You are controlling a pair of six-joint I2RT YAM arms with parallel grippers.
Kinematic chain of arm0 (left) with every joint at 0, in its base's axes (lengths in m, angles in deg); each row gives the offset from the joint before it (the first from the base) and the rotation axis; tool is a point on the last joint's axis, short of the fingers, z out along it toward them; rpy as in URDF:
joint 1: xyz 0 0 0.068 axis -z
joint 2: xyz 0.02 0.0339 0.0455 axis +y
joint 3: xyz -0.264 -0.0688 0 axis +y
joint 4: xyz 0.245 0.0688 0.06 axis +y
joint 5: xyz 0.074 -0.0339 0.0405 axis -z
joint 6: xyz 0.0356 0 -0.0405 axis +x
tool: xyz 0 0 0 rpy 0 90 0
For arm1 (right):
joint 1: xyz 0 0 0.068 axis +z
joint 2: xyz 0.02 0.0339 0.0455 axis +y
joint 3: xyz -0.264 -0.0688 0 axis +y
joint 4: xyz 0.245 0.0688 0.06 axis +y
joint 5: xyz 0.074 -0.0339 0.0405 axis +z
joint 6: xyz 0.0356 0 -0.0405 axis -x
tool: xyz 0 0 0 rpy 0 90 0
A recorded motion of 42 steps. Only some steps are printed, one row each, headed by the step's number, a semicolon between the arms.
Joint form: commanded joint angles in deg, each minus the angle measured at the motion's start. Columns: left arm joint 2, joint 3, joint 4, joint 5, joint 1, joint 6; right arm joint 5, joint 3, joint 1, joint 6, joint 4, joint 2.
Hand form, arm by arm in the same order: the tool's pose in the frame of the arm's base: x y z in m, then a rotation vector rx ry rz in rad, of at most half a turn. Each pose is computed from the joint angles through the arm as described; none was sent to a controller.
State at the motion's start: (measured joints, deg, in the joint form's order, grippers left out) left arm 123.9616 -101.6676 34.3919 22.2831 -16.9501 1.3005; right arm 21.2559 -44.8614 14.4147 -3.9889 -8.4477 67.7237
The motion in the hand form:
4: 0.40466 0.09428 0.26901 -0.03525 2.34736 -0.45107; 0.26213 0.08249 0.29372 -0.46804 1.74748 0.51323
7: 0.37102 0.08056 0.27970 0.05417 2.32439 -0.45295; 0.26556 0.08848 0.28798 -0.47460 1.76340 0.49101
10: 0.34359 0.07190 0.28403 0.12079 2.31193 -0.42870; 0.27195 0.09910 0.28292 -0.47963 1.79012 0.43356
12: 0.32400 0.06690 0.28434 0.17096 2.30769 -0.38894; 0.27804 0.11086 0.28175 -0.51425 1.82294 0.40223
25: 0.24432 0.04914 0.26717 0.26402 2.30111 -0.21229; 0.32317 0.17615 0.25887 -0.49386 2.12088 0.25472
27: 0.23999 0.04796 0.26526 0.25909 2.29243 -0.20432; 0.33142 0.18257 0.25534 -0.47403 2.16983 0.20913
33: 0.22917 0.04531 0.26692 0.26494 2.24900 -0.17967; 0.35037 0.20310 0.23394 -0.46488 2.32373 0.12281
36: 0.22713 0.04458 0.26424 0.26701 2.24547 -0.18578; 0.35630 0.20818 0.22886 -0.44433 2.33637 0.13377
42: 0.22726 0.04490 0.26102 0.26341 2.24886 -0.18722; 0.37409 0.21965 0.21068 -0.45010 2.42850 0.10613
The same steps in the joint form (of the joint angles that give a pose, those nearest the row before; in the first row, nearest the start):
4: -17.36 12.74 -2.36 6.36 1.48 1.74; -1.15 -0.03 0.50 2.94 -1.83 0.21
7: -25.52 20.58 -2.74 7.80 2.01 4.84; -3.06 -0.05 1.74 3.65 -2.28 1.68
10: -31.87 26.66 -2.76 7.92 2.21 7.81; -7.35 -1.22 3.91 5.04 -1.99 4.18
12: -36.33 31.01 -2.75 7.15 2.25 10.54; -9.63 -3.68 5.95 6.64 0.37 6.65
25: -55.13 49.84 -4.14 1.64 2.26 17.01; -23.72 -20.88 14.42 2.68 15.83 24.80
27: -56.41 51.25 -4.97 1.36 2.30 16.71; -26.18 -24.12 14.90 1.78 19.00 27.66
33: -59.99 53.73 -6.64 1.21 2.28 16.66; -29.79 -32.30 16.43 -0.80 27.89 36.23
36: -60.52 54.67 -7.16 1.54 2.28 16.61; -29.73 -33.78 16.61 -2.13 27.84 38.21
42: -60.37 55.27 -7.72 1.53 2.22 16.53; -29.69 -40.25 16.69 -3.22 33.01 44.95

